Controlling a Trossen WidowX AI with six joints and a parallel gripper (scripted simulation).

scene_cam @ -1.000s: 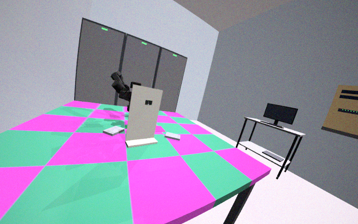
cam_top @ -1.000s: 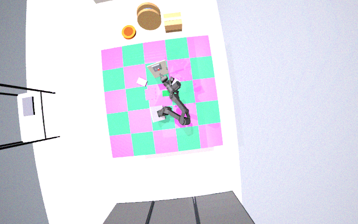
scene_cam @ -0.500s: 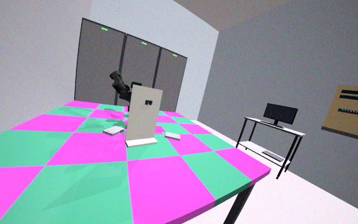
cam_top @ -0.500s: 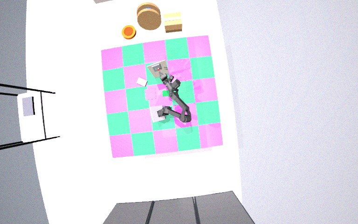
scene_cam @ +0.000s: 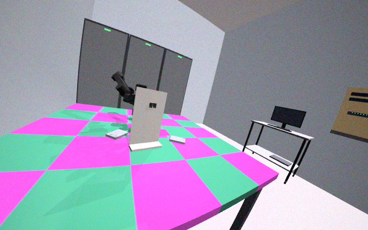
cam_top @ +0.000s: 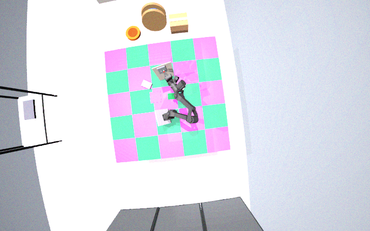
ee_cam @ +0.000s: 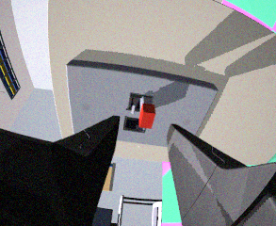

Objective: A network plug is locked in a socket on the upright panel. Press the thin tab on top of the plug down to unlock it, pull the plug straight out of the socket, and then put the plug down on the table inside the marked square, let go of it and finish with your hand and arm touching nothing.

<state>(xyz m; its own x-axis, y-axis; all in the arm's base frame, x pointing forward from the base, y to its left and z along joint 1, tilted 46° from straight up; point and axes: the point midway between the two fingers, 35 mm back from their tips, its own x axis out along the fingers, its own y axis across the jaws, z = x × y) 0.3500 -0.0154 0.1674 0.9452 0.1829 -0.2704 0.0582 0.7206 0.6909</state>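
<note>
Right now the plug is 2 cm ahead of my gripper tip. Also, from my gripper tip: upright panel (4 cm ahead, 1 cm to the left, 9 cm below); marked square (13 cm behind, 18 cm to the left, 23 cm below).
</note>
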